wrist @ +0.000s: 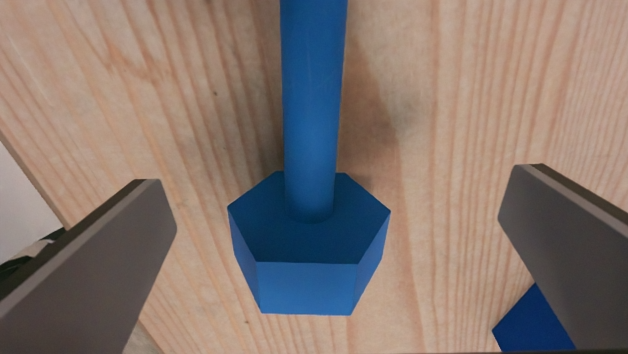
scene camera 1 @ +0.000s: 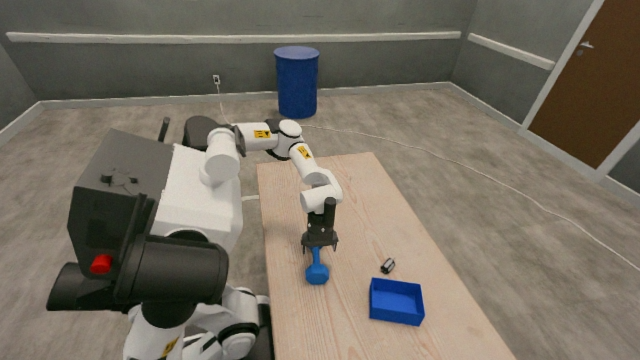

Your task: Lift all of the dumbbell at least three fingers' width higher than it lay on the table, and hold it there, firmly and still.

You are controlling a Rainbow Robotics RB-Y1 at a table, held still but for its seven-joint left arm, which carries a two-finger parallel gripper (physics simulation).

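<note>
A blue dumbbell (scene camera 1: 317, 273) (wrist: 310, 240) lies on the wooden table (scene camera 1: 345, 310) (wrist: 450, 125). In the wrist view its handle runs up out of the top of the view, and one hexagonal head shows at the middle; the other head is out of view there and hidden behind the gripper in the scene view. My gripper (scene camera 1: 320, 249) (wrist: 338, 200) is open and points down over the dumbbell. In the wrist view its fingers stand wide apart, one on each side of the head and touching neither side of it.
An open blue box (scene camera 1: 397, 300) stands on the table to the right of the dumbbell; its corner (wrist: 535, 325) shows at the lower right of the wrist view. A small dark and grey object (scene camera 1: 387, 265) lies behind the box. The table's left edge runs beside the robot's body.
</note>
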